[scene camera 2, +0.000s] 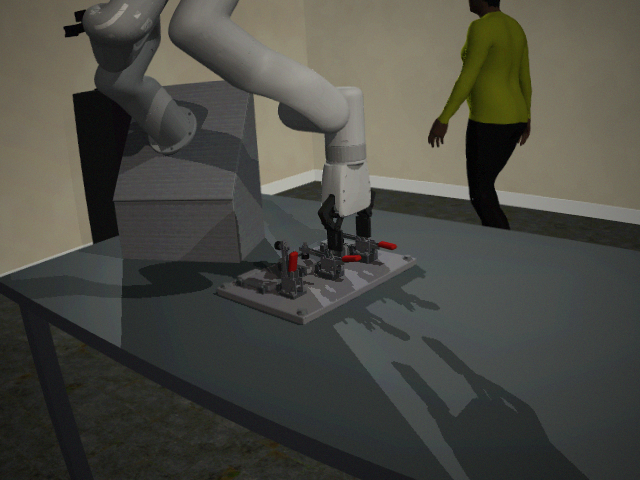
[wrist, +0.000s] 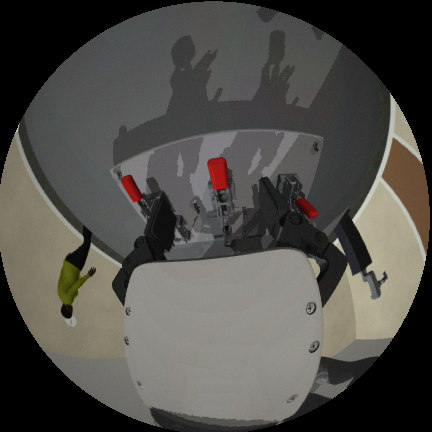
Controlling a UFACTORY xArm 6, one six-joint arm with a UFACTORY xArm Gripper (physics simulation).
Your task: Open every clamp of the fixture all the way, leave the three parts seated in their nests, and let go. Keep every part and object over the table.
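Places are measured from the arm's base along level axes (x left, y back, z up), in millimetres.
Pixels of known places: gripper, between the fingertips: (scene camera 2: 350,243) (wrist: 212,198); arm's base, origin of its link: (scene camera 2: 173,130).
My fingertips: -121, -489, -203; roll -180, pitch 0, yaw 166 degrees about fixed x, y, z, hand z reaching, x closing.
Observation:
For each thing: its top centre in the pictures, then the offset to it from my fingertips, as dx, dy, dz. "spot": a spot on its surface instead. Level surfaces: height alone.
- fixture plate, centre of its top: (wrist: 223,203) (scene camera 2: 320,272) +14, +74, -74
- grey part, centre of its top: (scene camera 2: 261,277) -75, +157, -57
- middle clamp's handle, centre of its top: (wrist: 221,193) (scene camera 2: 344,252) -5, +11, -17
- far clamp's handle, a spot on its surface: (wrist: 132,188) (scene camera 2: 386,244) spot: +87, -43, -28
- table, height of its surface: dz -89
The fixture plate (scene camera 2: 323,304) (wrist: 240,138) lies on the table and carries three red-handled clamps. The near clamp's handle (scene camera 2: 293,261) (wrist: 306,207) stands upright, with its arm raised off the grey part (scene camera 2: 256,283). The middle clamp's handle (scene camera 2: 351,258) (wrist: 218,173) and the far clamp's handle (scene camera 2: 387,245) (wrist: 132,188) lie roughly level, with their arms down over the nests. The parts under these two are mostly hidden. My gripper (scene camera 2: 349,238) (wrist: 212,198) is open and empty, pointing down low over the fixture. In the wrist view its fingers stand either side of the middle clamp.
A grey slanted pedestal (scene camera 2: 175,227) stands behind the fixture on the table (scene camera 2: 491,310), with the arm's base on it. A dark panel (scene camera 2: 98,165) stands beside the pedestal. A person in a yellow-green top (scene camera 2: 496,72) (wrist: 68,275) is beyond the table.

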